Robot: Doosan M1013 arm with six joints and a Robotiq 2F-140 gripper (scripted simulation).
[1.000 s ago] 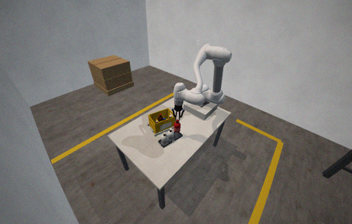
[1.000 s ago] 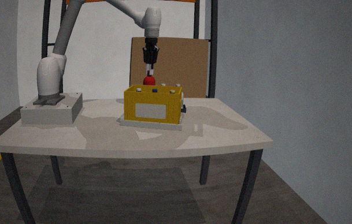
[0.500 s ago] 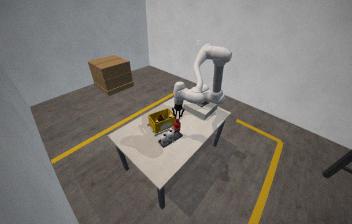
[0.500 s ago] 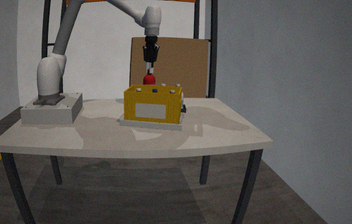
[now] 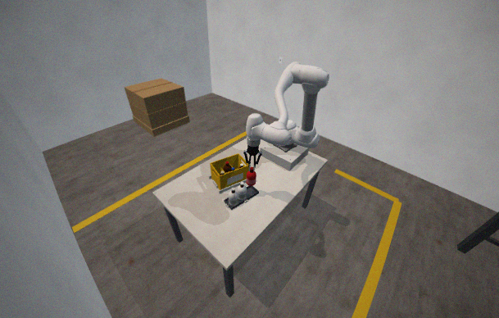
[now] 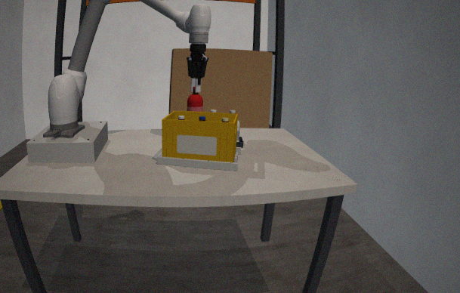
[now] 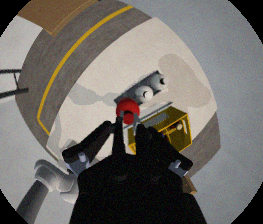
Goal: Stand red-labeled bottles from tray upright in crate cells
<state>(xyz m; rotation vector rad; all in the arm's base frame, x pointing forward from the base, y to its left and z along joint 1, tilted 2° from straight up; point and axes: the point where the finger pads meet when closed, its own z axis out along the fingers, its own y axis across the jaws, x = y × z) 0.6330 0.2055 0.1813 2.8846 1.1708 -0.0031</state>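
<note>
My gripper is now 9 cm above the red-labeled bottle. The rest, counted from my hand: crate (23 cm to the right, 19 cm below, 4 cm ahead).
</note>
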